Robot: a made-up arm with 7 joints. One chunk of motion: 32 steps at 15 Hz.
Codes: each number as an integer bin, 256 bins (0 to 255) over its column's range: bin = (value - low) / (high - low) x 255, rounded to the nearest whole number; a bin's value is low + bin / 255 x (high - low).
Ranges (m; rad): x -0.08..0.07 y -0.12..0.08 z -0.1..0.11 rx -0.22..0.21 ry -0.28..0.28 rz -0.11..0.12
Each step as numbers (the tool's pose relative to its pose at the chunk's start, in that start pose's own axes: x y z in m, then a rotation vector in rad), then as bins.
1 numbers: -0.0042 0.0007 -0.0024 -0.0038 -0.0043 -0.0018
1 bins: 129 154 119 128 126 120
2 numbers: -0.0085 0.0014 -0.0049 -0.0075 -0.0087 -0.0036
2 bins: 122 155 115 126 124 118
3 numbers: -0.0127 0.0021 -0.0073 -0.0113 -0.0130 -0.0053
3 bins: 114 156 113 124 122 116
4 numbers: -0.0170 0.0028 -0.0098 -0.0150 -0.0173 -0.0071
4 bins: 107 157 110 122 120 114
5 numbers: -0.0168 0.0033 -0.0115 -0.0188 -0.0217 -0.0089
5 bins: 107 157 107 119 118 112
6 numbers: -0.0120 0.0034 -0.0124 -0.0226 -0.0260 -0.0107
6 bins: 116 157 106 117 116 110
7 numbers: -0.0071 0.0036 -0.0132 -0.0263 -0.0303 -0.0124
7 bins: 124 158 105 115 114 108
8 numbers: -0.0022 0.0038 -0.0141 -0.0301 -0.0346 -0.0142
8 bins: 132 158 104 113 112 106
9 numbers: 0.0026 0.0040 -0.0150 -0.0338 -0.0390 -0.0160
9 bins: 140 158 103 110 110 104
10 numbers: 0.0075 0.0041 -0.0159 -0.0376 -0.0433 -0.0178
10 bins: 149 158 102 108 108 102
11 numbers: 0.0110 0.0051 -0.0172 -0.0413 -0.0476 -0.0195
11 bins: 155 160 101 106 106 100
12 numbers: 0.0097 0.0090 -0.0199 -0.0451 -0.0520 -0.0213
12 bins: 152 164 97 104 104 98
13 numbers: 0.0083 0.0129 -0.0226 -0.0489 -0.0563 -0.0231
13 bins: 150 169 94 101 102 96
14 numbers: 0.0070 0.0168 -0.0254 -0.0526 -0.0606 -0.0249
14 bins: 148 174 91 99 100 94
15 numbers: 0.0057 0.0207 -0.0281 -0.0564 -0.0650 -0.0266
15 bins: 146 179 87 97 98 92
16 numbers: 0.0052 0.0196 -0.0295 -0.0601 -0.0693 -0.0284
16 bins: 145 178 86 95 96 90
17 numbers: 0.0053 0.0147 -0.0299 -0.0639 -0.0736 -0.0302
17 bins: 145 172 85 93 94 88
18 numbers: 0.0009 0.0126 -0.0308 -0.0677 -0.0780 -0.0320
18 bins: 138 169 84 90 92 86
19 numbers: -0.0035 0.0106 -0.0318 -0.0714 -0.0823 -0.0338
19 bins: 130 167 83 88 90 84
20 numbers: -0.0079 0.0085 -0.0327 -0.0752 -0.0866 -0.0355
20 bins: 123 164 82 86 88 83
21 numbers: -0.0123 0.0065 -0.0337 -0.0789 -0.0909 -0.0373
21 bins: 115 161 81 84 86 81
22 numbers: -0.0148 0.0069 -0.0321 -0.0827 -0.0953 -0.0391
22 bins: 111 162 82 81 84 79
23 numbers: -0.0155 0.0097 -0.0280 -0.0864 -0.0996 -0.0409
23 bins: 110 165 87 79 82 77
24 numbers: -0.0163 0.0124 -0.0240 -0.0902 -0.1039 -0.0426
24 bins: 108 169 92 77 80 75
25 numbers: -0.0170 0.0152 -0.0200 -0.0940 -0.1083 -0.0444
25 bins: 107 172 97 75 78 73
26 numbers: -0.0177 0.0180 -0.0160 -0.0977 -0.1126 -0.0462
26 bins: 106 176 102 73 76 71
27 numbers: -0.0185 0.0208 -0.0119 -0.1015 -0.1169 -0.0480
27 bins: 105 180 107 70 74 69
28 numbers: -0.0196 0.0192 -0.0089 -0.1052 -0.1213 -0.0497
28 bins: 103 177 111 68 72 67
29 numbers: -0.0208 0.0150 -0.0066 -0.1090 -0.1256 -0.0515
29 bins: 101 172 113 66 70 65
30 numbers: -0.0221 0.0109 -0.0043 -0.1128 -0.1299 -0.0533
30 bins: 98 167 116 64 68 63
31 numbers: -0.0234 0.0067 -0.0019 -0.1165 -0.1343 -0.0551
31 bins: 96 162 119 61 66 61
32 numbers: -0.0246 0.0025 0.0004 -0.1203 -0.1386 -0.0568
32 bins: 94 156 122 59 64 59
